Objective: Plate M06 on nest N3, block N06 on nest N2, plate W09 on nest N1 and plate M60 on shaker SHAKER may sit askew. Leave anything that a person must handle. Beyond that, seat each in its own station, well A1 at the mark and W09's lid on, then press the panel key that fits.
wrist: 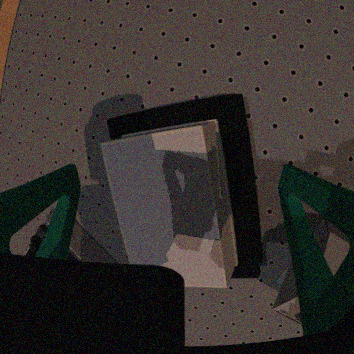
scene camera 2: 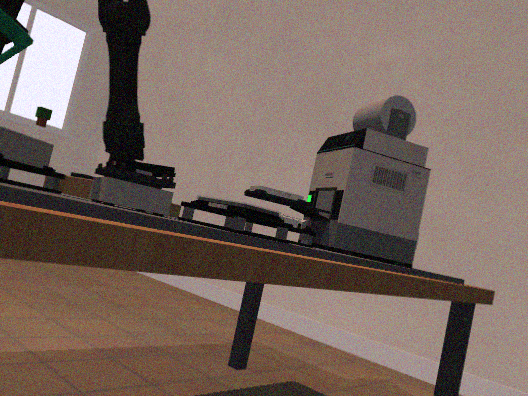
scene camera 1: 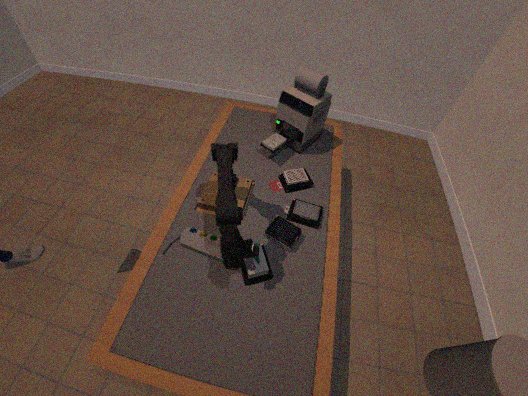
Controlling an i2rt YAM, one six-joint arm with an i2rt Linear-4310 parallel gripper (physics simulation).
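Note:
A tall pale grey block (scene camera 1: 258, 272) (scene camera 2: 25, 147) (wrist: 140, 195) lies on a black nest (wrist: 247, 190). In the wrist view the nest's rim shows along the block's upper and right sides. I cannot tell whether it sits level. My gripper (scene camera 1: 254, 250) (wrist: 179, 175) is open, its green fingers standing left and right of the block with gaps. In scene camera 1, a dark plate (scene camera 1: 283, 230) lies nearby, a grey-topped plate (scene camera 1: 306, 211) is on a black nest behind it, and a white plate (scene camera 1: 295, 176) is on another. A pale plate (scene camera 1: 274, 142) is at the machine. Labels are unreadable.
A panel (scene camera 1: 205, 245) with blue, yellow and green keys lies left of the arm. A yellowish board (scene camera 1: 246, 192) is beside the arm. A red card (scene camera 1: 276, 186) lies near the white plate. The machine (scene camera 1: 300, 115) (scene camera 2: 380, 200) has a green light. A shoe (scene camera 1: 30, 255) shows on the floor.

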